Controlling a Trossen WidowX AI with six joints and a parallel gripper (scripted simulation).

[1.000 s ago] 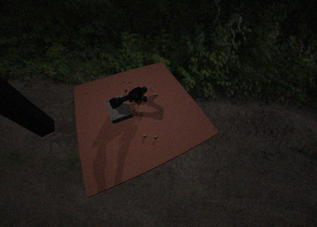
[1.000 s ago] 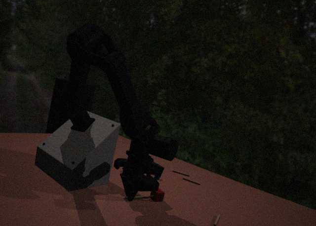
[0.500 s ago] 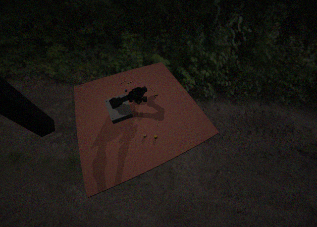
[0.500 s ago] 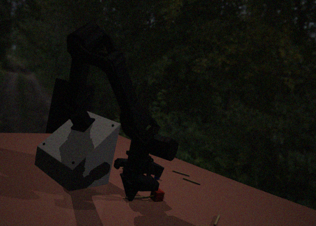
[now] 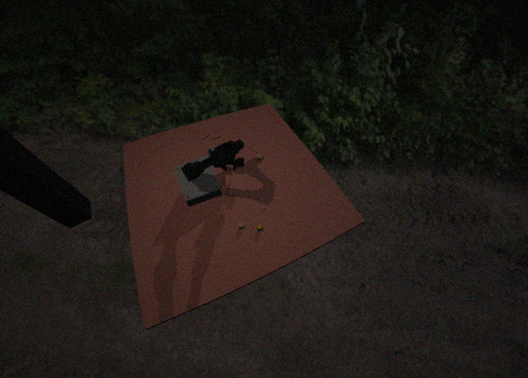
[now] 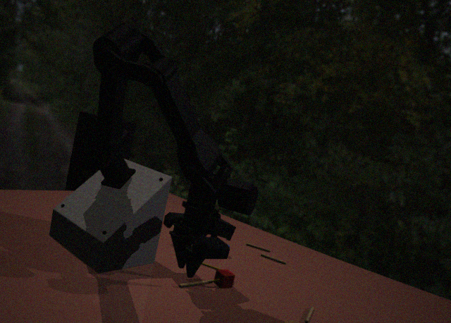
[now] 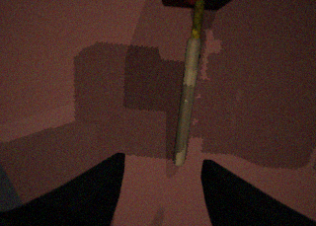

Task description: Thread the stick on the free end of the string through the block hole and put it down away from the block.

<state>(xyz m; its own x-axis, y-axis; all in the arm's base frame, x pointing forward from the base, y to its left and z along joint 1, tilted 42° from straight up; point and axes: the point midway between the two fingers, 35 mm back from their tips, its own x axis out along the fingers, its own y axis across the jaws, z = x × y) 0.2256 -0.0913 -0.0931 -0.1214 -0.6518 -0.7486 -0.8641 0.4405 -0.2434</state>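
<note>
The thin wooden stick is 30 mm ahead of my gripper tip, 30 mm to the left of it and 20 mm below it. The rest, counted from my gripper tip: flat piece (130 mm behind, 200 mm to the left, 20 mm below); small red block (50 mm ahead, 80 mm to the left, 10 mm below).
</note>
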